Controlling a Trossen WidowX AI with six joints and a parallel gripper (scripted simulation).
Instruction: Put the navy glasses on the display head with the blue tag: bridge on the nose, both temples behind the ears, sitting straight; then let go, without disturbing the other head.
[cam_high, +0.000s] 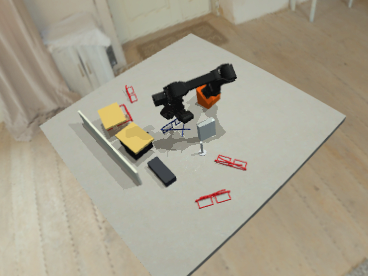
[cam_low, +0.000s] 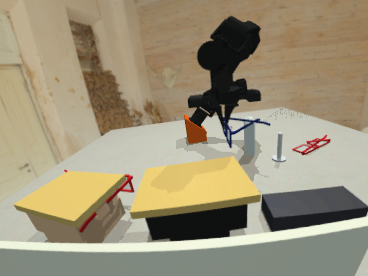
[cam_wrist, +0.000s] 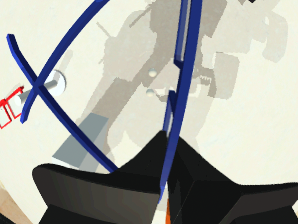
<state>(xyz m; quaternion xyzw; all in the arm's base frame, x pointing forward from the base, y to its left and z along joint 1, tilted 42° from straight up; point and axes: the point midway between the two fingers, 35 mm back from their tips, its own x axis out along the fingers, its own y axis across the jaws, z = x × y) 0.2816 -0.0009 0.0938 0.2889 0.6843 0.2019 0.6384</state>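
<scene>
My gripper tip is now 160 mm to the right of the small white post, 90 mm above it and 20 mm short of it. Also, from my gripper tip: dark case: 240 mm ahead, 100 mm below, 90 mm to the left; then display head: 330 mm to the right, 170 mm ahead, 60 mm below; then white block: 110 mm to the left, 80 mm behind, 60 mm below.
</scene>
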